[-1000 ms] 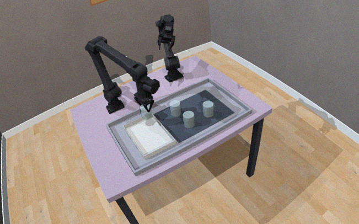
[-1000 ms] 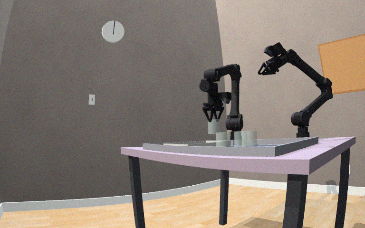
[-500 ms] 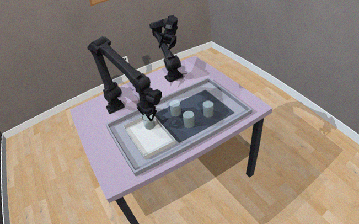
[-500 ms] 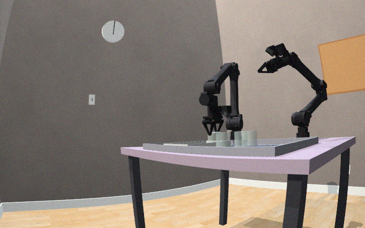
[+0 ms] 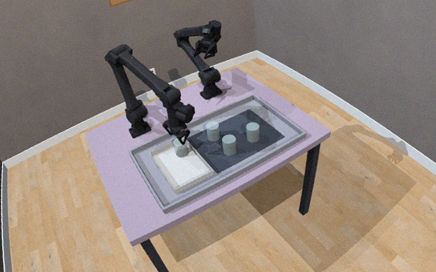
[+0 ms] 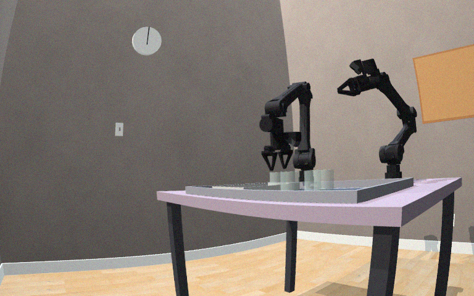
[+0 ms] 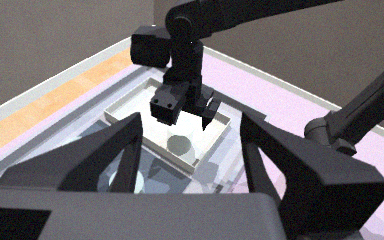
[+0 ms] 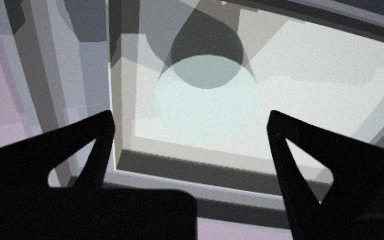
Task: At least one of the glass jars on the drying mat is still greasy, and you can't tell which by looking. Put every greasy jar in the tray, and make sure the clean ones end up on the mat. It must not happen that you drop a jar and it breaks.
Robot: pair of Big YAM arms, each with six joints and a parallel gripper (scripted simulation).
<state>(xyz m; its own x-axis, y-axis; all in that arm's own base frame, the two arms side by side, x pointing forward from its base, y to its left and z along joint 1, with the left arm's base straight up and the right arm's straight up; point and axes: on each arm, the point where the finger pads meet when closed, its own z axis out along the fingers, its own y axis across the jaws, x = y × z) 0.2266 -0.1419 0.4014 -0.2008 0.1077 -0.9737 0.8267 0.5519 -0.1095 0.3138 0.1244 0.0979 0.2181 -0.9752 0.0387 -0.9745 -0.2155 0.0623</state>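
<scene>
The dark drying mat is 270 mm to the left of my right hand, 100 mm ahead of it and 90 mm below it. From my right hand the other things lie so: white tray (90 mm below, 70 mm ahead, 50 mm to the right).
</scene>
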